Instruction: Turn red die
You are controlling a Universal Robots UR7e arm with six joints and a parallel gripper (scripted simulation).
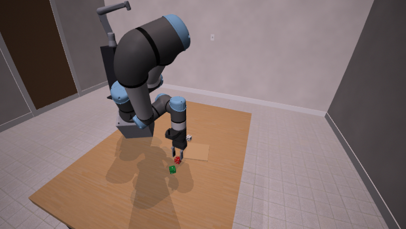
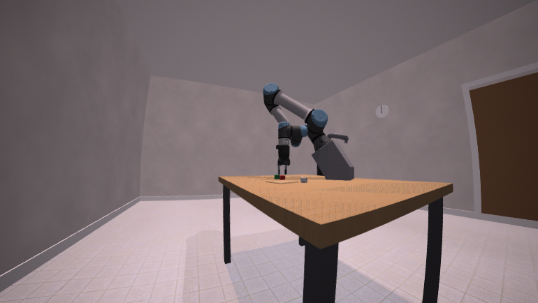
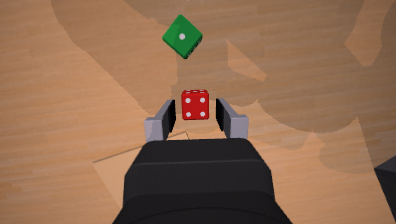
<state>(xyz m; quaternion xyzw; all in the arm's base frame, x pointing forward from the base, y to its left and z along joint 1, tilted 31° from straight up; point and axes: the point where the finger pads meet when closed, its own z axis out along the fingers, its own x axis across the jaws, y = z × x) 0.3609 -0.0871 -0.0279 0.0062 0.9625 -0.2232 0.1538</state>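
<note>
Right now the red die is 4 cm below my hand. From my hand the other things lie so: white die: 21 cm to the left, 4 cm below, 3 cm behind; green die: 7 cm to the right, 4 cm below; tan mat: 12 cm to the left, 7 cm ahead, 5 cm below.
</note>
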